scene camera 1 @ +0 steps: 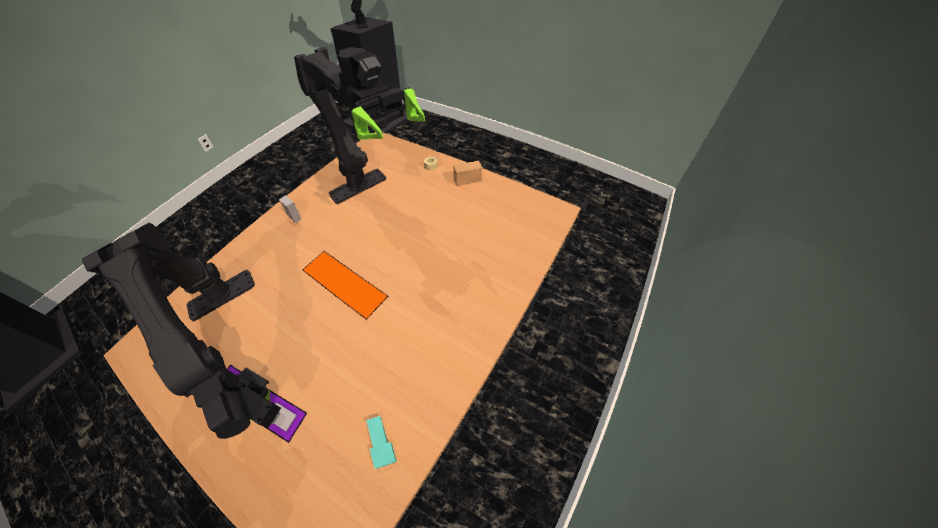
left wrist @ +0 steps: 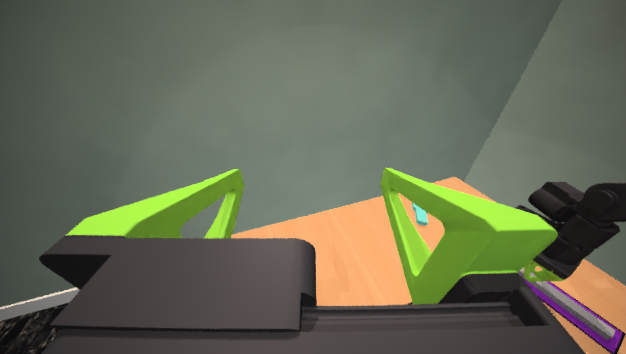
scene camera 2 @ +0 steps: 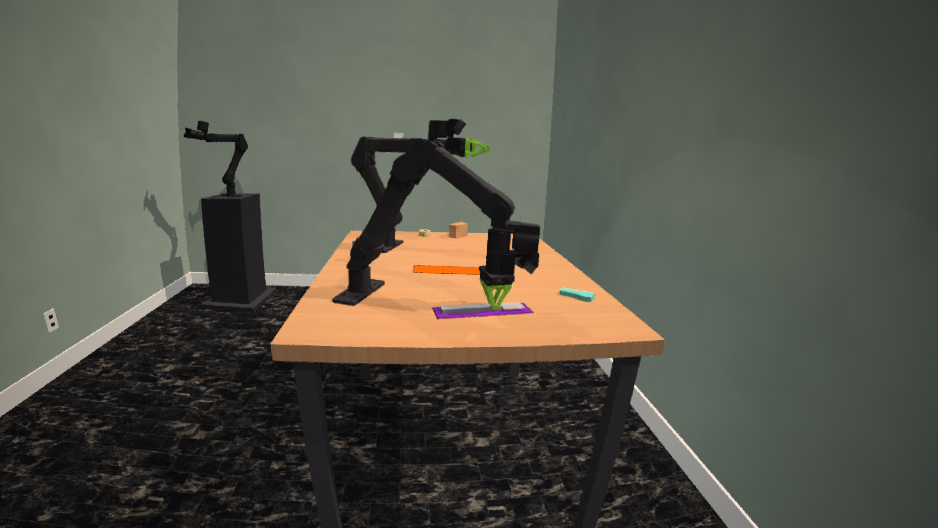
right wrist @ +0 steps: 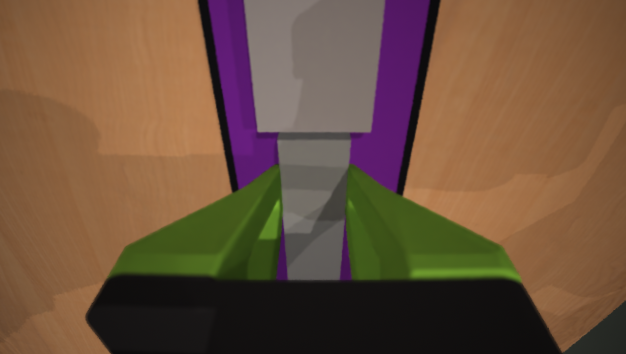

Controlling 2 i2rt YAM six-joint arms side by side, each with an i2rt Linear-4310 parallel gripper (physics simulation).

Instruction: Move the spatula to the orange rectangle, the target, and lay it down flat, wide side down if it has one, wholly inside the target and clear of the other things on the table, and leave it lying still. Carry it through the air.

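Frame: origin at the left arm's base, x down, y ahead, z right, level; metres.
Where they show: left gripper, fingertip midpoint: [scene camera 1: 403,126] [left wrist: 312,176] [scene camera 2: 488,148]; right gripper, fingertip midpoint: [left wrist: 529,276] [scene camera 2: 493,307] [right wrist: 314,177]; left arm's base at its link origin: [scene camera 1: 358,186] [scene camera 2: 387,246]; right arm's base at its link origin: [scene camera 1: 221,295] [scene camera 2: 360,292].
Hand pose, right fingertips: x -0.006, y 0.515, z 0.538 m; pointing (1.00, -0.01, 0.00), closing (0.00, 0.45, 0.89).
Note:
Each offset is from my right fingertips to the top centre of the thing. "pt": to the spot under its first point.
The grey spatula @(dx -0.008, dy -0.025, dz +0.013 m) [scene camera 1: 284,418] [scene camera 2: 459,308] [left wrist: 575,305] [right wrist: 320,75] lies flat on a purple rectangle [scene camera 1: 299,419] [scene camera 2: 482,315] [right wrist: 235,100], with its wide blade and narrower handle in line. My right gripper [scene camera 2: 495,307] [right wrist: 314,177] points down and is shut on the spatula's handle, close behind the blade, with one finger against each side. In scene camera 1 the right arm hides most of the spatula. The orange rectangle @(pt dx +0.005, dy -0.172, dz -0.314 m) [scene camera 1: 345,285] [scene camera 2: 446,269] lies farther back on the table. My left gripper [scene camera 1: 401,127] [scene camera 2: 489,148] [left wrist: 312,176] is open and empty, high above the table.
A teal T-shaped piece @(dx -0.009, dy +0.222, dz -0.177 m) [scene camera 1: 380,442] [scene camera 2: 577,294] [left wrist: 421,215] lies right of the purple rectangle. A grey block @(dx -0.070, dy -0.522, dz -0.301 m) [scene camera 1: 290,208] stands near the left arm's base. A pale ring @(dx -0.019, dy -0.440, dz -0.801 m) [scene camera 1: 430,166] and a brown block @(dx -0.054, dy -0.294, dz -0.852 m) [scene camera 1: 467,174] [scene camera 2: 458,230] are at the table's far end.

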